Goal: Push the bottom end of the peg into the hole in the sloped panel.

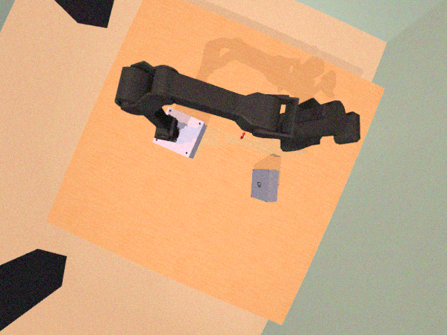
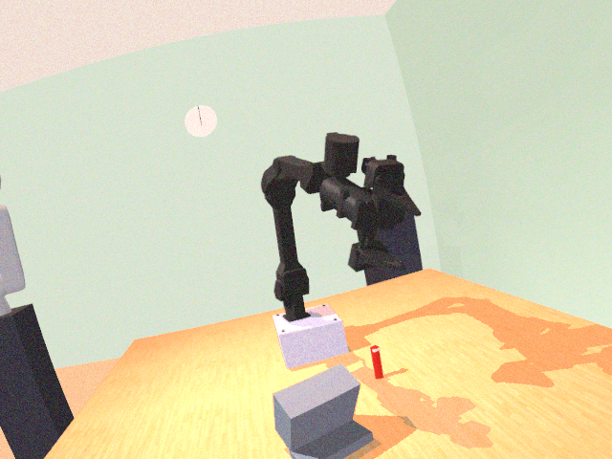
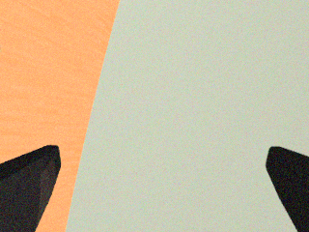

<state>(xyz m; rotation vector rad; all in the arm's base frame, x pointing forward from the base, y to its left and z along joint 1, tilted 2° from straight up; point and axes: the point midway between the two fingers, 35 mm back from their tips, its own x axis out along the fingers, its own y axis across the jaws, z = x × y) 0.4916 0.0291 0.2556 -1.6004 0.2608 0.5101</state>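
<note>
My gripper tip is 27 cm above the red square peg, 22 cm past it and 2 cm to the right of it. Round my gripper tip: grey sloped panel 25 cm below, 17 cm to the right, 9 cm behind.
</note>
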